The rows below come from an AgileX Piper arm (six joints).
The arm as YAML. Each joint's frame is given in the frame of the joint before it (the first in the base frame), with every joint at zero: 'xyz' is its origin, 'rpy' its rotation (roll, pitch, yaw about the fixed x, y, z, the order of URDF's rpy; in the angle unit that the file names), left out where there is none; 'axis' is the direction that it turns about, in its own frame. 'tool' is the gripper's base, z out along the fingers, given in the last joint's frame.
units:
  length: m
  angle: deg
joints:
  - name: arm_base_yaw
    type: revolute
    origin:
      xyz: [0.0, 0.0, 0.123]
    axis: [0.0, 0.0, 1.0]
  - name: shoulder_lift
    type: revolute
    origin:
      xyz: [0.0, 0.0, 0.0]
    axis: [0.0, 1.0, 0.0]
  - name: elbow
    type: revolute
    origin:
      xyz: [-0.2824, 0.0, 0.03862]
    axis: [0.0, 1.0, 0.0]
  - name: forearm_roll
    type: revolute
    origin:
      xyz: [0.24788, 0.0, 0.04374]
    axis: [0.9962, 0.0, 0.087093]
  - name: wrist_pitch
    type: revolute
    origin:
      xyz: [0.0, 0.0, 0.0]
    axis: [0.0, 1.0, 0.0]
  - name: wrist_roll
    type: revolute
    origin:
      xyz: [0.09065, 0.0, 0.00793]
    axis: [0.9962, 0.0, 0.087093]
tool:
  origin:
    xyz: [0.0, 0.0, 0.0]
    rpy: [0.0, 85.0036, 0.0]
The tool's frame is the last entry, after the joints.
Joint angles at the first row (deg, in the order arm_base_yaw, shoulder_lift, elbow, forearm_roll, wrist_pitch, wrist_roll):
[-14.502 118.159 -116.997 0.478 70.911 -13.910]
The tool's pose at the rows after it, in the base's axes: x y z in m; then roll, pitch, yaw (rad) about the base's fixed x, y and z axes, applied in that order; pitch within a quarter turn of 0, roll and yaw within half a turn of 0:
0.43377 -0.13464 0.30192 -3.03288 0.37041 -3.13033
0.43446 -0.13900 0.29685 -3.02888 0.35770 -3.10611
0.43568 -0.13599 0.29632 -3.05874 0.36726 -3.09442
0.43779 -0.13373 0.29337 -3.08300 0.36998 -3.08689
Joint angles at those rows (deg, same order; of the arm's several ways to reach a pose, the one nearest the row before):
[-17.335 119.008 -116.993 0.478 70.909 -16.880]
[-17.888 119.648 -116.995 0.776 70.911 -18.867]
[-17.887 119.727 -116.994 2.934 70.910 -20.145]
[-17.835 120.152 -117.052 4.521 70.911 -21.028]

